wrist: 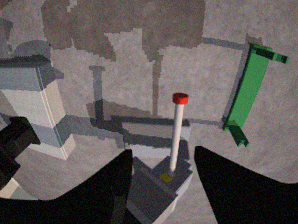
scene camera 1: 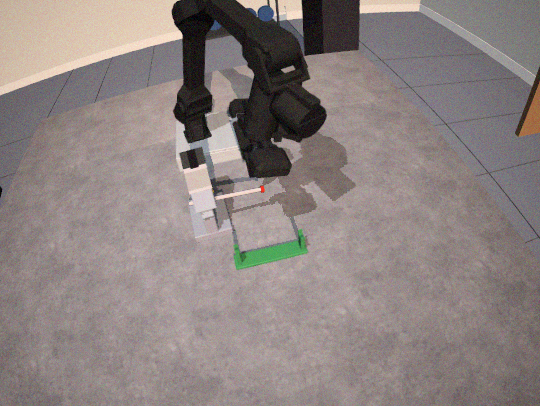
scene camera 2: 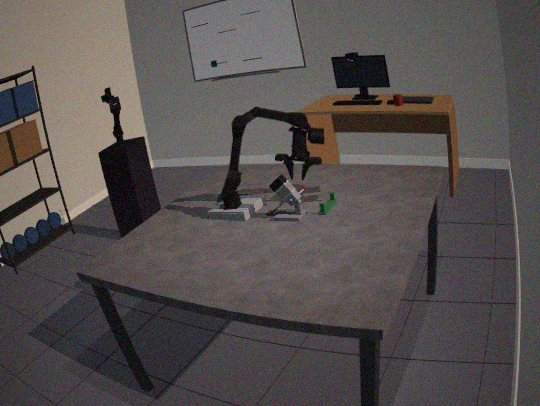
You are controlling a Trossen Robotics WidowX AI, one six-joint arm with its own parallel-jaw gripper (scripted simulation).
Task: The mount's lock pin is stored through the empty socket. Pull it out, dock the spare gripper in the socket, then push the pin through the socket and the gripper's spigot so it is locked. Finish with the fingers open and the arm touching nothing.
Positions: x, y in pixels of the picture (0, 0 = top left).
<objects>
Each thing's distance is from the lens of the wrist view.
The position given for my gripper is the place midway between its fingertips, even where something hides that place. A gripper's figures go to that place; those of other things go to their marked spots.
my gripper [wrist: 163, 153]: 10 cm
lock pin [wrist: 180, 99]: 12 cm
green pin cradle [wrist: 256, 63]: 22 cm
mount socket [wrist: 151, 138]: 23 cm
The marked spots on the green pin cradle and the lock pin are 13 cm apart.
</objects>
